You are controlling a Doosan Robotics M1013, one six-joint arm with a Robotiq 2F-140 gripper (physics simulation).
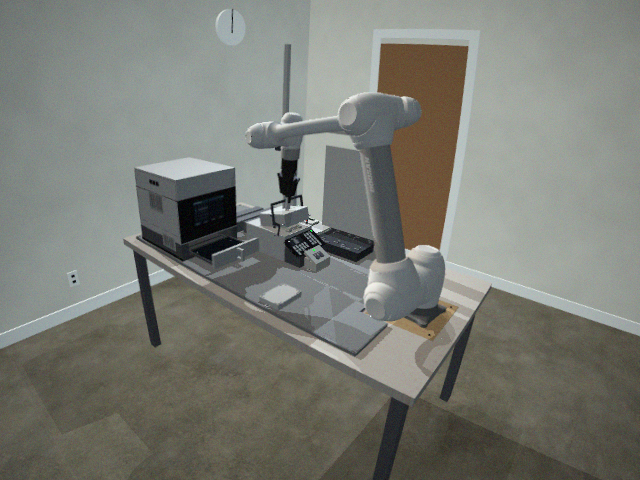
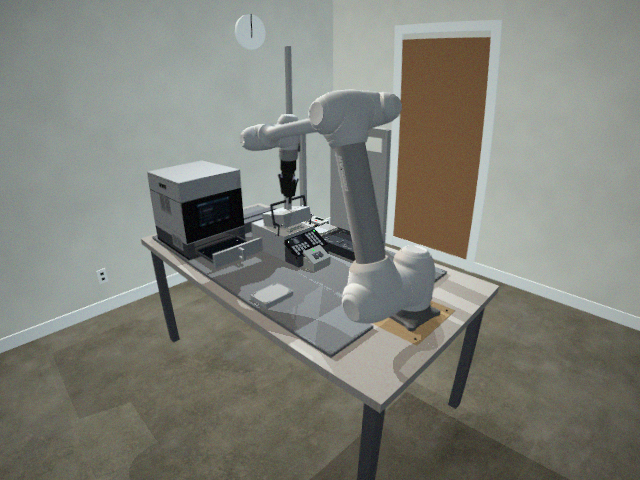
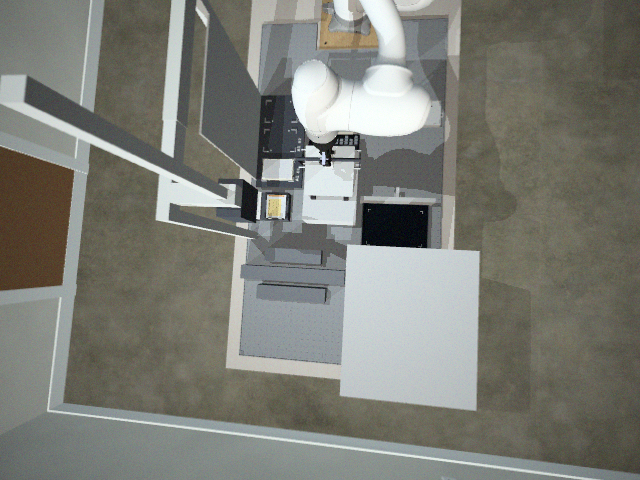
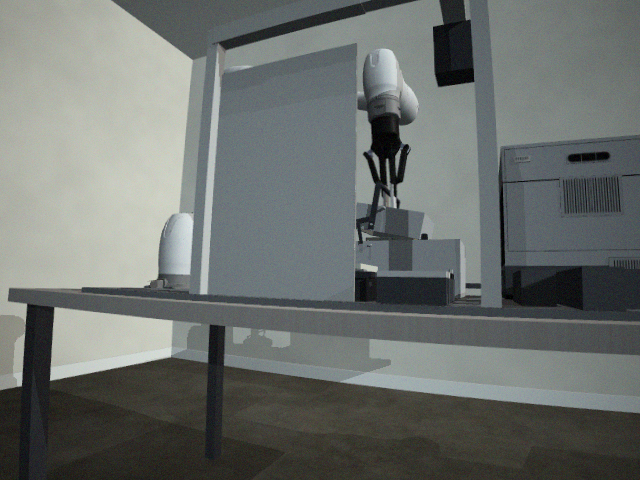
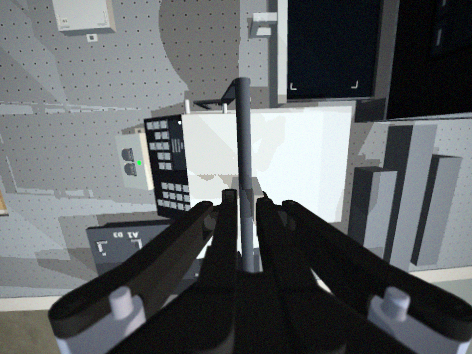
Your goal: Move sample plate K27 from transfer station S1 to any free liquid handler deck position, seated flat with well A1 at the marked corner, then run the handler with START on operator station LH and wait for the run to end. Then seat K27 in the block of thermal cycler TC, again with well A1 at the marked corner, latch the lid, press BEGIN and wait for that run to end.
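Frame: origin at the arm's base, x back, y up, z left, level; metres.
Seen in the pictures: gripper, between the fingertips: [image 1: 286, 208] [image 2: 287, 209] [image 5: 244, 187]; arm's base, origin of its link: [image 1: 417, 309] [image 2: 409, 312] [image 3: 352, 14].
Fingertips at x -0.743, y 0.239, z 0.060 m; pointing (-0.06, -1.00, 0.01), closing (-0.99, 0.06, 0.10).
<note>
Pixels of each thing's top centre, then the offset from my fingertips to it. "spot": a spot on its surface instead. Level surfaces: height alone.
- dark bar handle, a spot on its surface: [image 5: 243, 130] spot: dx +0.012, dy +0.050, dz +0.063 m
- pale perforated surface, a spot on its surface: [image 1: 297, 227] spot: dx +0.055, dy -0.087, dz -0.028 m
- small button box, centre of its top: [image 5: 127, 163] [image 1: 317, 250] [image 2: 316, 249] dx +0.212, dy -0.147, dz -0.013 m
- dark handler deck, height of its surface: dy -0.173 m
- white plate, centre of its top: [image 3: 277, 169] [image 2: 324, 228] [image 1: 317, 228] dx -0.003, dy -0.157, dz -0.228 m
- yellow-labelled item, centre of its top: [image 3: 276, 205] dx -0.150, dy -0.176, dz -0.210 m
- large instrument, a spot on its surface: [image 1: 204, 206] spot: dx -0.240, dy +0.014, dz +0.314 m
- open drawer, a spot on its surface: [image 1: 235, 250] spot: dx -0.039, dy -0.158, dz +0.273 m
- frame post, a spot on its surface: [image 4: 485, 155] spot: dx -0.284, dy +0.012, dz -0.311 m
My gripper [image 1: 288, 200] [image 3: 324, 158] [image 4: 389, 198] [image 5: 244, 187] is shut on the dark bar handle [image 5: 243, 130] of the thermal cycler lid, above the cycler. The white lid [image 1: 294, 213] [image 3: 329, 180] [image 4: 400, 222] is tilted partly up from the cycler body [image 1: 268, 245] [image 4: 436, 253]. A pale perforated surface [image 1: 297, 227] shows under its raised front. I cannot tell whether it is a plate or the bare block. K27 cannot be told by its label. Transfer station S1 cannot be read. A small button box [image 1: 316, 258] [image 5: 134, 161] has a green light.
The dark handler deck [image 3: 279, 124] [image 5: 117, 245] lies beside the cycler, with a white plate [image 3: 279, 169] at one end. A yellow-labelled item [image 3: 277, 206] stands near it. A large instrument [image 1: 204, 206] has an open drawer [image 1: 235, 250]. A grey panel [image 4: 284, 180] and frame post [image 4: 485, 155] stand nearby.
</note>
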